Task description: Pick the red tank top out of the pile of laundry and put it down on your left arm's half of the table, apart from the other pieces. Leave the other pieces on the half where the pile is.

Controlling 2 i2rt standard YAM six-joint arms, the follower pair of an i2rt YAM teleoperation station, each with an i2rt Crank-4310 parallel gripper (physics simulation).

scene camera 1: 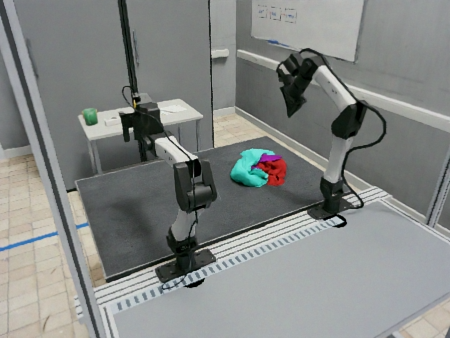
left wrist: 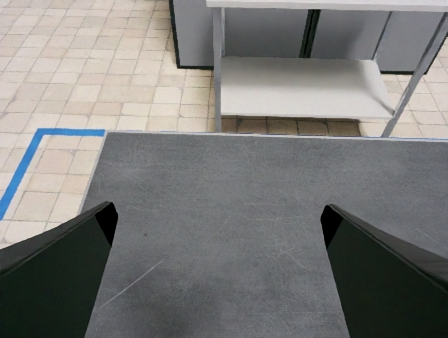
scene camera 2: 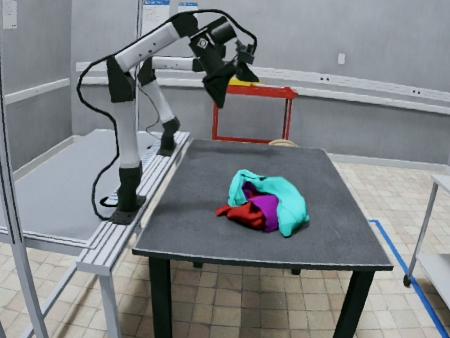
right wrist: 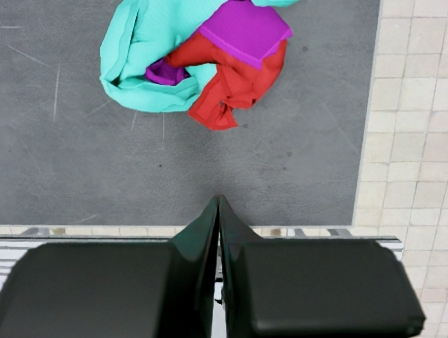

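The red tank top (scene camera 1: pixel 278 173) (scene camera 2: pixel 246 216) (right wrist: pixel 240 82) lies crumpled at the near edge of the pile, partly under a purple piece (scene camera 1: pixel 270 158) (scene camera 2: pixel 268 207) (right wrist: pixel 245 30). A turquoise piece (scene camera 1: pixel 244 172) (scene camera 2: pixel 294 202) (right wrist: pixel 165 25) curls around them. My right gripper (scene camera 1: pixel 290 114) (scene camera 2: pixel 221 105) (right wrist: pixel 219 199) is shut, with no cloth between its fingertips, and hangs high above the table, apart from the pile. My left gripper (scene camera 1: pixel 134 143) (left wrist: pixel 219 208) is open and empty, raised above the table's far left part in scene camera 1.
The dark table (scene camera 1: pixel 135 215) (scene camera 2: pixel 190 240) (left wrist: pixel 225 175) carries the pile on its right half in scene camera 1. A white side table (scene camera 1: pixel 100 131) with a green container (scene camera 1: pixel 90 116) stands beyond it. A red frame (scene camera 2: pixel 260 90) stands behind the table in scene camera 2.
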